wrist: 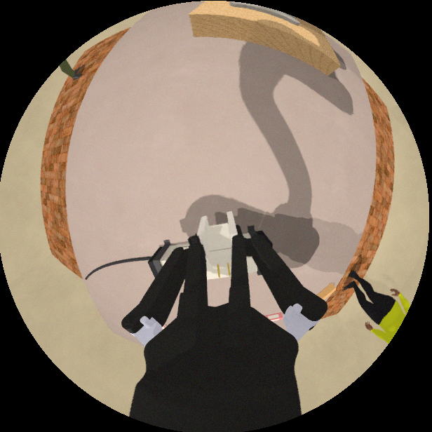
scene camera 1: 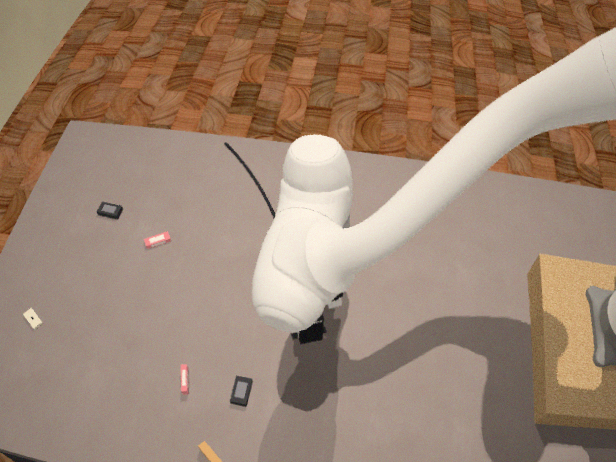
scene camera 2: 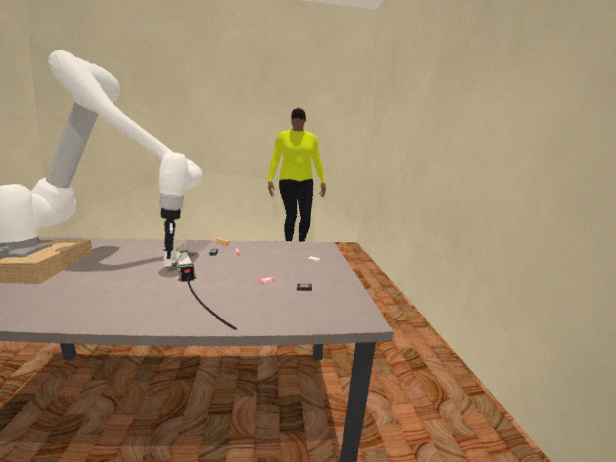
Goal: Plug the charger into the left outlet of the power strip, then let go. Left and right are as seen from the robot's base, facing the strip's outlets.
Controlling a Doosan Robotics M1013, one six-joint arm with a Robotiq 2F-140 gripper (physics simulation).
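Seen in the pictures: gripper, fingertip midpoint: [scene camera 2: 167, 264]; arm's base, link origin: [scene camera 2: 19, 251].
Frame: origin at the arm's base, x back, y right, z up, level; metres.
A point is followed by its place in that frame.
My gripper [wrist: 218, 221] [scene camera 2: 171, 260] @(x -0.635, y 0.033, z -0.038 m) is shut on the white charger [wrist: 219, 244], low over the table. In the wrist view, the charger's two gold prongs show below its body, exposed and pointing toward the power strip's pale face. Whether the prong tips touch the strip, and which outlet they face, I cannot tell. The power strip [wrist: 158, 258] [scene camera 2: 187, 273] @(x -0.738, y 0.129, z -0.037 m) [scene camera 1: 311, 332] @(x -0.669, y -0.059, z -0.024 m) lies across behind the fingers, with black ends and a red switch. Its outlets are mostly hidden by the charger and fingers. In scene camera 1, the arm hides the charger and most of the strip.
A black cable [scene camera 1: 250, 172] @(x -0.864, y 0.368, z -0.061 m) [scene camera 2: 207, 310] @(x -0.853, y 0.359, z -0.064 m) [wrist: 115, 261] runs from the strip. Two black boxes [scene camera 1: 109, 210] @(x -1.177, y 0.203, z -0.055 m) [scene camera 1: 241, 391] @(x -0.788, y -0.188, z -0.055 m), two pink blocks [scene camera 1: 157, 240] @(x -1.038, y 0.136, z -0.057 m) [scene camera 1: 184, 379] @(x -0.901, y -0.183, z -0.048 m), a cream plate [scene camera 1: 32, 318] @(x -1.267, y -0.101, z -0.060 m) and an orange block [scene camera 1: 210, 452] @(x -0.824, y -0.320, z -0.042 m) lie on the table. A person [scene camera 2: 297, 155] stands beyond it.
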